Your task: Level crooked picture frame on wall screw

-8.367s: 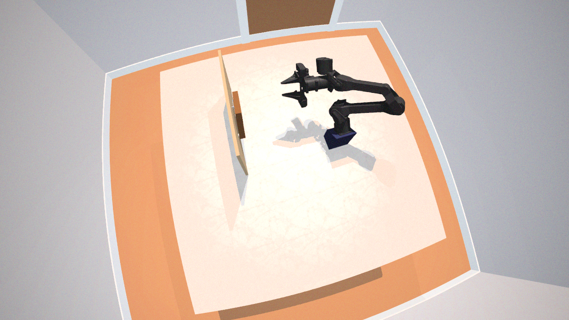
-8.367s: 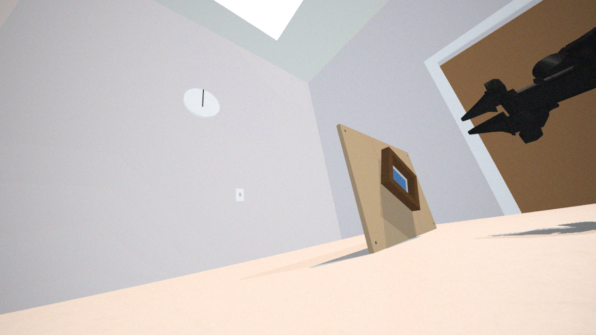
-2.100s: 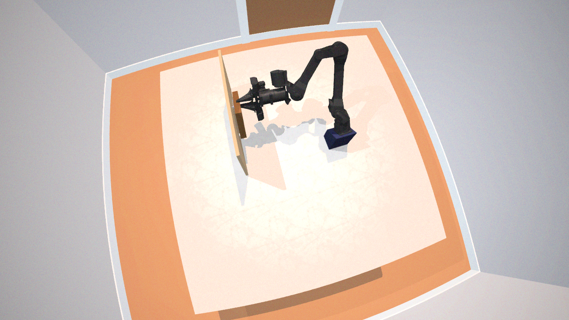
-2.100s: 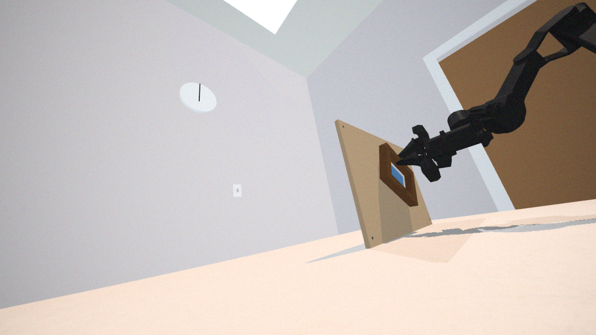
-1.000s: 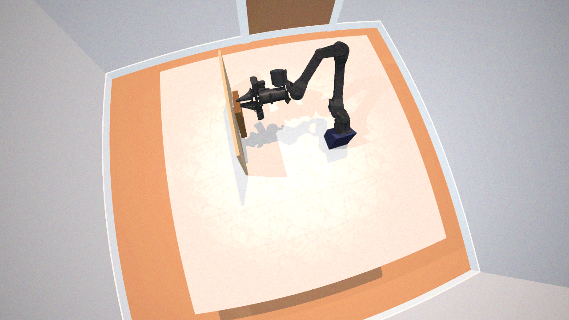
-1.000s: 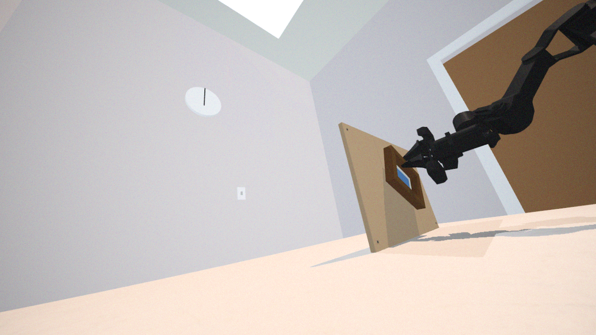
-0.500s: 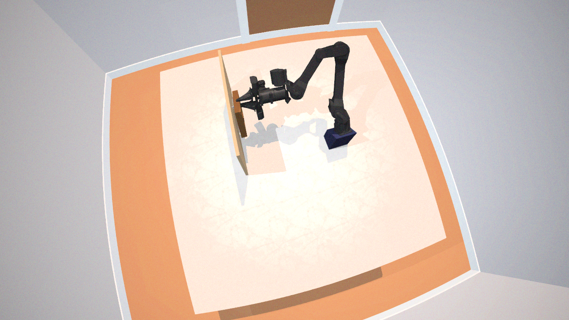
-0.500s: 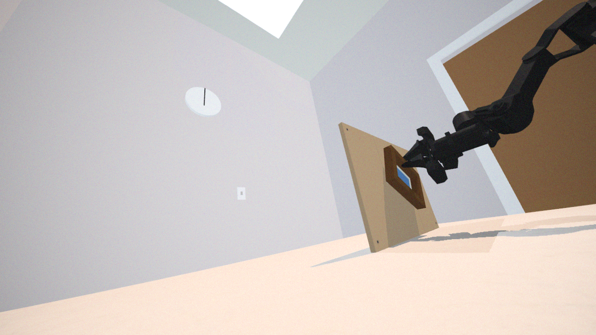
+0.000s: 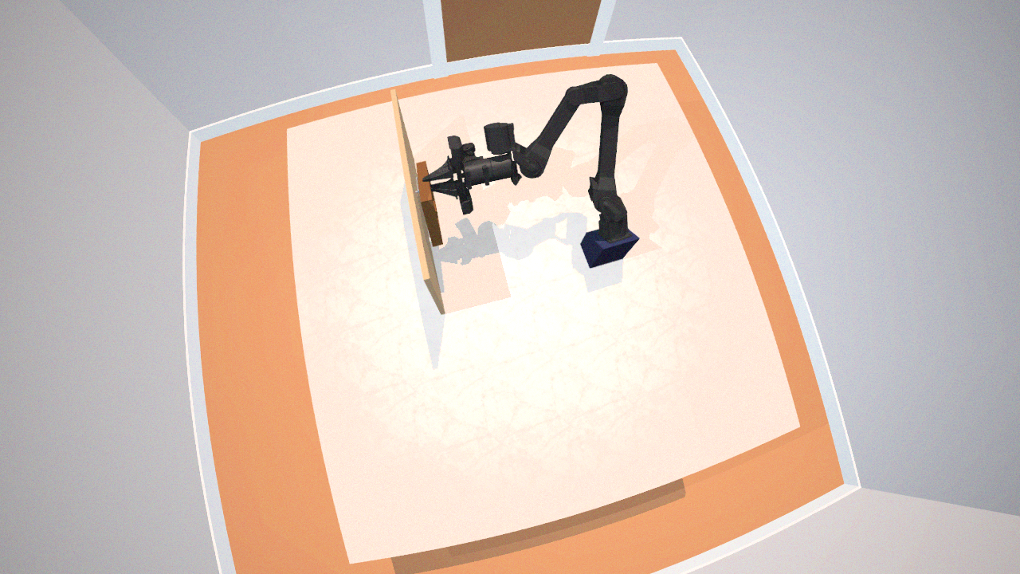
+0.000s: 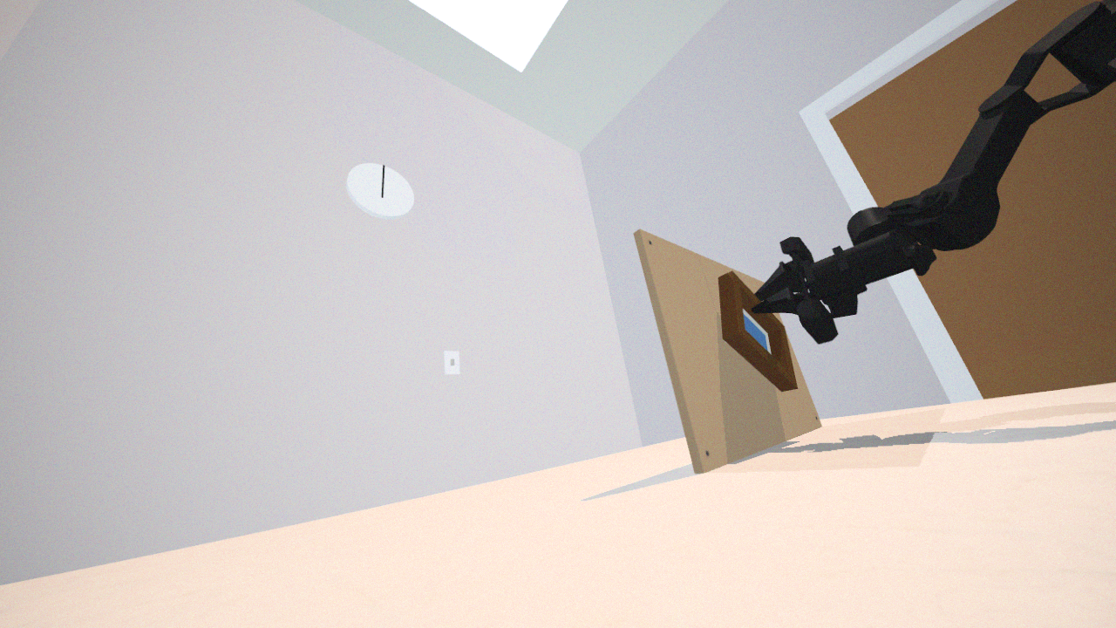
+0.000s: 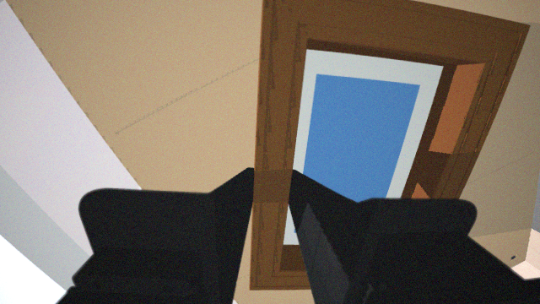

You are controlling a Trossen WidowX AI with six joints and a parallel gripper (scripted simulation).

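Right now the brown wooden picture frame is 10 mm ahead of my gripper tip, 20 mm to the left of it and 50 mm below it. Also, from my gripper tip: tan wall board 20 mm ahead, 10 mm to the left, 60 mm below.
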